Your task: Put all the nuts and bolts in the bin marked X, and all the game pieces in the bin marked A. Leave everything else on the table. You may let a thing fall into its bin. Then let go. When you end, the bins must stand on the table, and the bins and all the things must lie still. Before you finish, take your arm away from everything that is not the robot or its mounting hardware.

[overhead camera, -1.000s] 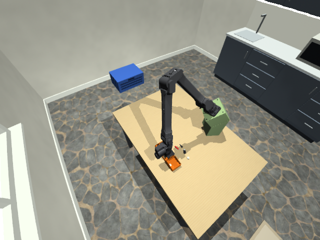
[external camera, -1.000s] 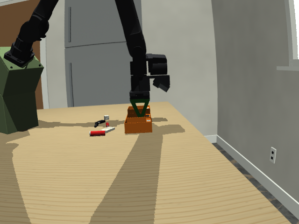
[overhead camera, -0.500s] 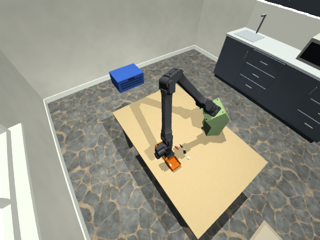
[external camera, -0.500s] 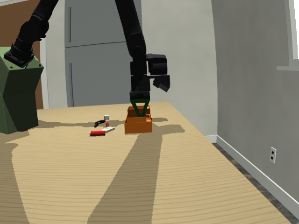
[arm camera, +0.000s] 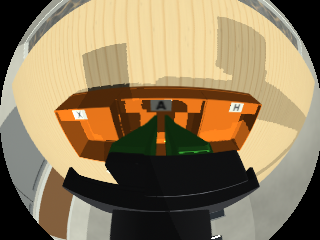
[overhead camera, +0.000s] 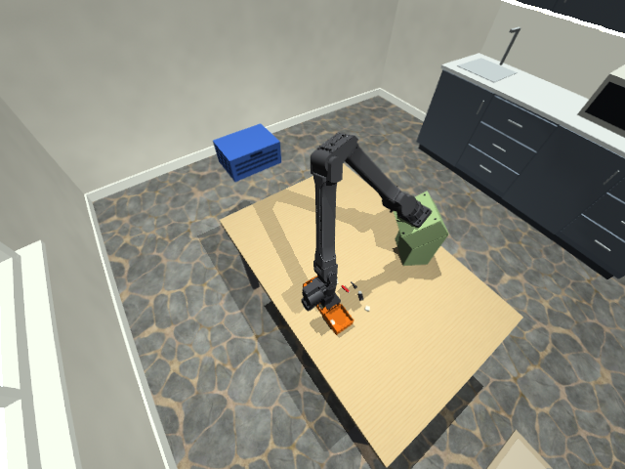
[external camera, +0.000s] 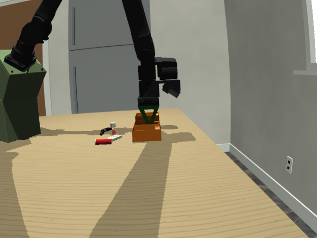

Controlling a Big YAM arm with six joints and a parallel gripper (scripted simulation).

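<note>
Right now my hand is 10 mm past the orange three-compartment bin tray. Also, from my hand: white domino (120 mm behind, 60 mm to the right, 20 mm below); then black USB stick (150 mm behind, 70 mm to the left, 20 mm below); then dark bolt (160 mm behind, 30 mm to the left, 20 mm below).
</note>
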